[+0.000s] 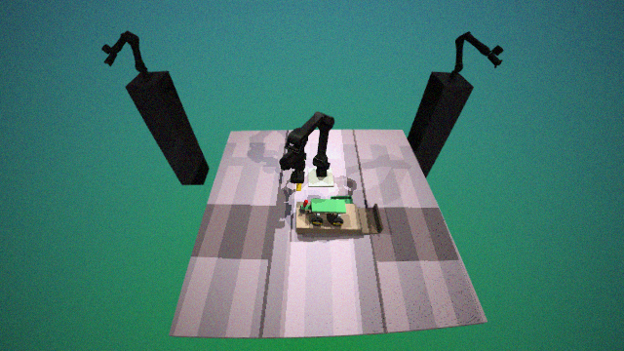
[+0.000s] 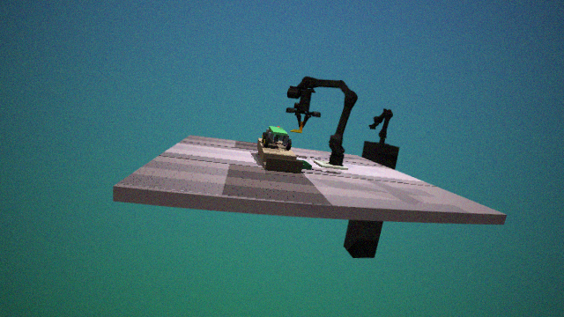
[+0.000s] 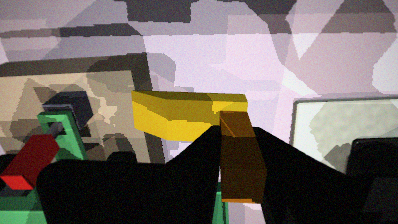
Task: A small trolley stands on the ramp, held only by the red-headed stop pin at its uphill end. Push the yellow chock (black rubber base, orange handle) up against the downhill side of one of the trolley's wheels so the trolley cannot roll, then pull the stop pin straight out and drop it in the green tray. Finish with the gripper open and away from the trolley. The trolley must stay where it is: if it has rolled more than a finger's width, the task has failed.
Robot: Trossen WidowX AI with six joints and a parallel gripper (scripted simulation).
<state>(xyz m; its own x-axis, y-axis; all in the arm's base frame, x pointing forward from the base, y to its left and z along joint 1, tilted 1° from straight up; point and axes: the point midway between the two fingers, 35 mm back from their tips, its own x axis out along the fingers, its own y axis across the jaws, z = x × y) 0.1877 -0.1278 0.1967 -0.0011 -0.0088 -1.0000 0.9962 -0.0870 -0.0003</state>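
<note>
Right now the yellow chock is 2 cm ahead of my gripper tip and 1 cm below it. Also, from my gripper tip: red-headed stop pin 13 cm ahead, 5 cm below, 2 cm to the left; then green-topped trolley 15 cm ahead, 13 cm to the left, 6 cm below; then tan ramp 15 cm ahead, 14 cm to the left, 13 cm below.
</note>
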